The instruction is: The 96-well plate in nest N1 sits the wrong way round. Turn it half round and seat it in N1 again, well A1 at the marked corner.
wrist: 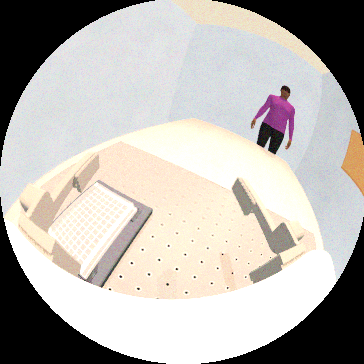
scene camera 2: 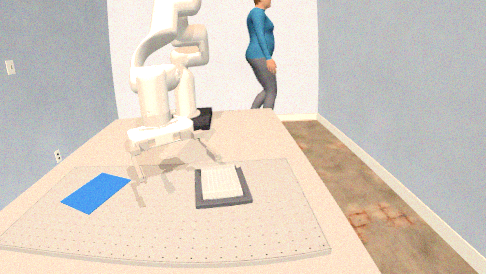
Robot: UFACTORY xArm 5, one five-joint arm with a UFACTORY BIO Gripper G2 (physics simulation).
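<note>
The white 96-well plate [scene camera 2: 221, 182] [wrist: 95, 220] lies flat in the dark grey nest [scene camera 2: 224, 203] [wrist: 122, 239] on the perforated board. The well lettering and the marked corner are too small to tell. My gripper [scene camera 2: 180, 169] [wrist: 165, 183] is open, with nothing between its fingers. It hangs above the board, off to the left of the plate in the scene view. In the wrist view the plate shows near the left finger, well away from the middle between the fingers, and that finger hides a little of the area beside it.
The perforated board [scene camera 2: 280, 235] [wrist: 200, 200] bears the nest and a flat blue rectangle [scene camera 2: 96, 193], left of the gripper in the scene view. The black robot base [scene camera 2: 203, 119] stands at the back of the table. A person [scene camera 2: 261, 37] stands behind the table, and another person [wrist: 280, 115] shows in the wrist view.
</note>
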